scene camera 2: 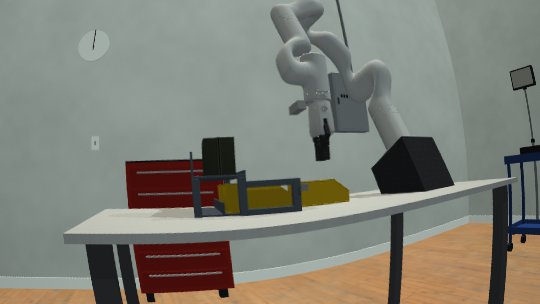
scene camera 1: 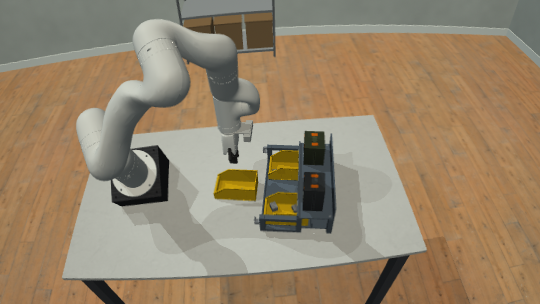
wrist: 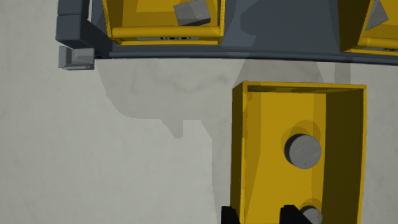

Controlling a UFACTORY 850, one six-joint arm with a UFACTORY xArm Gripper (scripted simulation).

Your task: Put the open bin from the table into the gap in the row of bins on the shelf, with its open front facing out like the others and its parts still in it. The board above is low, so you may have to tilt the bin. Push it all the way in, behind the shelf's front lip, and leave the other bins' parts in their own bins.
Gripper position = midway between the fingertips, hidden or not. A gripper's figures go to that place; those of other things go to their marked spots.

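My gripper (scene camera 2: 323, 160) is 108 cm from the lens. A yellow bin (scene camera 2: 320, 192) is 107 cm from the lens, while another yellow bin (scene camera 2: 261, 197) is 91 cm from the lens.
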